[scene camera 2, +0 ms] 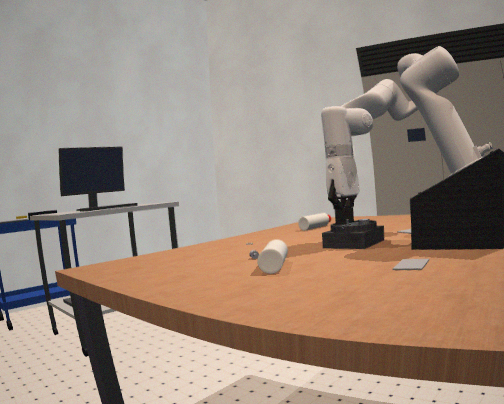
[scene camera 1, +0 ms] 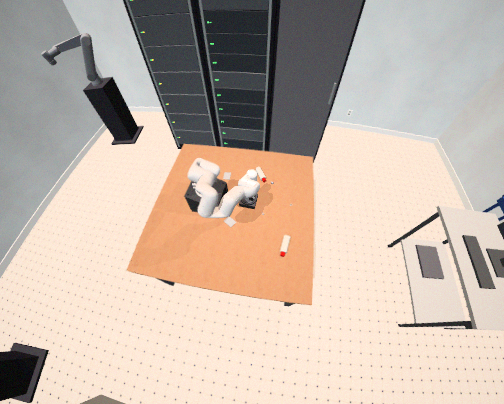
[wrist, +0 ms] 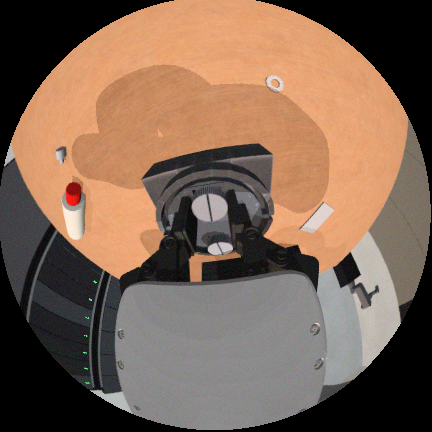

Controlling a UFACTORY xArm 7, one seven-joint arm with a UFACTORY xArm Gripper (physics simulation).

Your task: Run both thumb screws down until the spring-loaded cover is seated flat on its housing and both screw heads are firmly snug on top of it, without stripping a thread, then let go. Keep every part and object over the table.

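Note:
A black housing stands on the table in front of the arm. Its grey cover lies in a round recess. Two thumb screws stand in it, with pale slotted heads: the larger-looking one farther from the palm, the other nearer it. My gripper reaches straight down, its fingertips on both sides of the farther head, and appears shut on it. Whether the cover is flat, and any gap under the heads, cannot be told. In scene camera 1 the arm hides the fingers.
The table holds two white cylinders, one near a small grey part, the other farther off. A pale ring and flat plates lie about.

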